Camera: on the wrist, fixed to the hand. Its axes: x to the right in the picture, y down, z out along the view.
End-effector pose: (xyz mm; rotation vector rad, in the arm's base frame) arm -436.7 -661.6 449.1 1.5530 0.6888 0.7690
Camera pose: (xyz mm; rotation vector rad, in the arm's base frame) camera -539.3 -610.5 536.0 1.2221 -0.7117 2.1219
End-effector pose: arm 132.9 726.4 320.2 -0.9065 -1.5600 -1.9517
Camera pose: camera 176.2 591.9 346.9 -1.3127 0.1327 -1.1212
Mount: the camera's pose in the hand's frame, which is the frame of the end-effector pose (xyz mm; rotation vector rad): -13.8 80.3 -118.5 -0.5563 0.3048 1.5636
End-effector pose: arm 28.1 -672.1 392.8 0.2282 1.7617 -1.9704
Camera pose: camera 54.0 -558.2 309.0 1.2535 1.3498 -0.3292
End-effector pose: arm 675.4 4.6 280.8 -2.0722 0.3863 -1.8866
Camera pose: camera 556.9 -69.0 245.8 -0.8676 1.9920 -1.0155
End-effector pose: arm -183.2 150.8 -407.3 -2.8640 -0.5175 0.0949
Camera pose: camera -156.7 47.6 -310.7 2.2939 -1.6159 0.2125
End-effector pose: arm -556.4 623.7 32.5 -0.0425 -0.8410 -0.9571
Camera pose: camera -428.8 636.2 -32.7 -0.8772 -0.0596 0.3321
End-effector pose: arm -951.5 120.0 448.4 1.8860 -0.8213 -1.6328
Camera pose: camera -844.7 73.7 532.9 0.5810 -1.0720 -0.4380
